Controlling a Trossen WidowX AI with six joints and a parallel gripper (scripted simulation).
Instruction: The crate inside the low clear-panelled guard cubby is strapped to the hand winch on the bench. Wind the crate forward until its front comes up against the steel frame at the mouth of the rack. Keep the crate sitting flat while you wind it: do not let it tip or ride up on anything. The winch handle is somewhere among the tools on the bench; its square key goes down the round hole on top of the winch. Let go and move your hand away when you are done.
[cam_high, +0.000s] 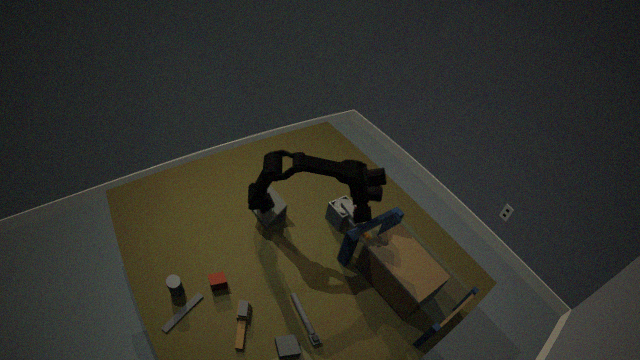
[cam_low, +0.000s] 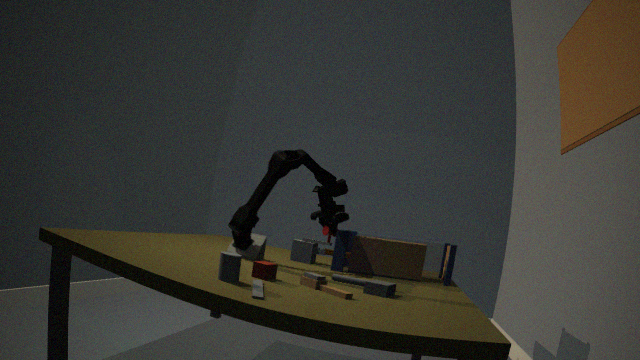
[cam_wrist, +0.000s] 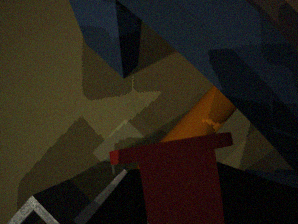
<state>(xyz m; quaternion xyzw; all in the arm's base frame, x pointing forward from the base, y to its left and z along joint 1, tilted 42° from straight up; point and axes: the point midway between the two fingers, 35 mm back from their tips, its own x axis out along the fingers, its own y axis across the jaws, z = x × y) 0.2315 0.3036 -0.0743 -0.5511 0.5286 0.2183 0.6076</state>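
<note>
The grey crank handle lies 5 cm behind my gripper tip, 2 cm to the right of it and 3 cm below it. The rest, counted from my gripper tip: grey block (32 cm ahead, 47 cm to the right, 11 cm below); grey winch (12 cm behind, 3 cm to the right, 10 cm below); red grip (1 cm behind, 1 cm to the right).
</note>
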